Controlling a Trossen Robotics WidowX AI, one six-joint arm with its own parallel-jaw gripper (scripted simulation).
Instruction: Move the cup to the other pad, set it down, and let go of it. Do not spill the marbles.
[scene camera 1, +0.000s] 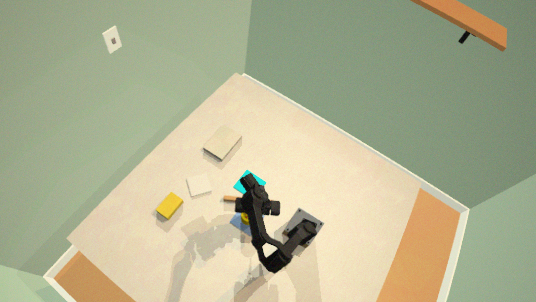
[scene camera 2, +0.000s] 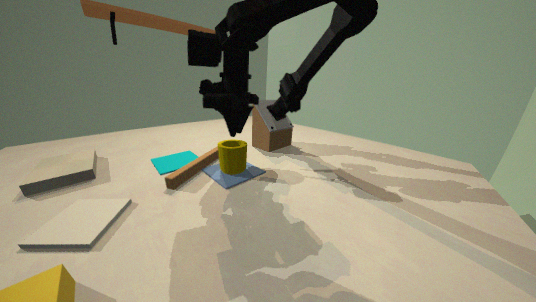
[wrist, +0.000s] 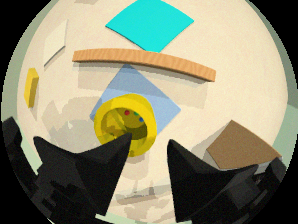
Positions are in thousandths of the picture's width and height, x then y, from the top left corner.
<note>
I see my gripper (scene camera 2: 441, 445), a yellow cup (scene camera 2: 434, 508), a block (scene camera 2: 94, 575), a flat white plate (scene camera 2: 152, 747) and a wooden bar (scene camera 2: 337, 584).
The yellow cup is seen too in the wrist view (wrist: 371, 542). My gripper also shows in the wrist view (wrist: 505, 627). The wooden bar also shows in the wrist view (wrist: 515, 266). The wrist view misses the block: it is out of frame.
</note>
